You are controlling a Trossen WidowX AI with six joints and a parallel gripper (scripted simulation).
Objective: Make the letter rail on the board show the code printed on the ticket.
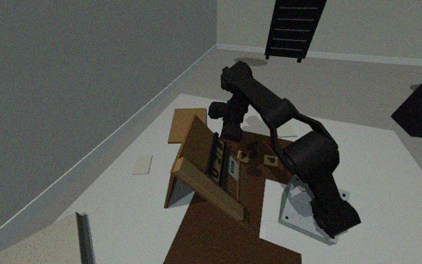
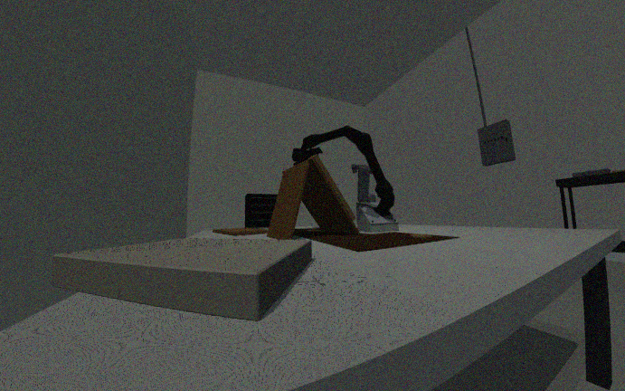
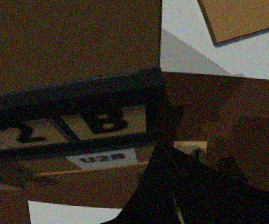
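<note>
My gripper tip is now 40 mm past the white ticket, 60 mm to the right of it and 100 mm above it. Also, from my gripper tip: brown mat (130 mm behind, 130 mm to the left, 200 mm below); flat tan panel (250 mm ahead, 260 mm to the right, 190 mm below).
</note>
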